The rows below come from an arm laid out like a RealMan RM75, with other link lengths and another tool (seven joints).
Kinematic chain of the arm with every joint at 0, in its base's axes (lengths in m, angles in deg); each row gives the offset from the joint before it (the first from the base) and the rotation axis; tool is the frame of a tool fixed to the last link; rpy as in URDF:
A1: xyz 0 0 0.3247 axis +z
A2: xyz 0 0 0 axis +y
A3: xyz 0 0 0.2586 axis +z
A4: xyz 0 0 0 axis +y
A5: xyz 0 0 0.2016 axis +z
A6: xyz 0 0 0 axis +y
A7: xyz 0 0 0.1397 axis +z
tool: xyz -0.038 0.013 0.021 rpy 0 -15.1 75.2
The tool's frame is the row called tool.
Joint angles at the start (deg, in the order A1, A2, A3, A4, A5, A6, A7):
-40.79, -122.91, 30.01, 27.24, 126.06, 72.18, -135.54
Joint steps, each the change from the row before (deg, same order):
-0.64, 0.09, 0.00, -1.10, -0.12, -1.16, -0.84
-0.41, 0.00, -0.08, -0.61, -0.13, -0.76, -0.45
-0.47, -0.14, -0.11, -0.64, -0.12, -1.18, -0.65
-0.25, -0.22, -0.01, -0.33, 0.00, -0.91, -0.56
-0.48, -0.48, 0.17, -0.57, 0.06, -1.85, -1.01
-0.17, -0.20, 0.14, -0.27, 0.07, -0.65, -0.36
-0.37, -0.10, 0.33, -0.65, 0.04, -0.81, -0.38
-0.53, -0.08, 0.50, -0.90, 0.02, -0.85, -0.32
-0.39, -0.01, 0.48, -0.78, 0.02, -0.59, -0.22
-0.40, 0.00, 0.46, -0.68, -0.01, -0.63, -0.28
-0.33, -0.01, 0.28, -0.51, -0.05, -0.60, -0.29
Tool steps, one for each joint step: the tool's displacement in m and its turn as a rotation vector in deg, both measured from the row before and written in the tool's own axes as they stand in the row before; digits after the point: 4 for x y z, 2 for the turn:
0.0024, -0.0008, 0.0035, -0.09, -0.22, -1.14
0.0019, -0.0006, 0.0022, 0.06, -0.05, -0.69
0.0022, -0.0007, 0.0034, 0.23, -0.16, -0.99
0.0011, 0.0001, 0.0028, 0.14, -0.23, -0.77
0.0019, 0.0007, 0.0058, 0.28, -0.62, -1.25
0.0005, 0.0010, 0.0024, -0.04, -0.29, -0.40
0.0009, 0.0014, 0.0031, -0.23, -0.43, -0.32
0.0014, 0.0023, 0.0038, -0.45, -0.50, -0.13
0.0006, 0.0021, 0.0028, -0.45, -0.46, -0.03
0.0009, 0.0015, 0.0026, -0.32, -0.44, -0.06
0.0010, 0.0007, 0.0020, -0.12, -0.31, -0.19

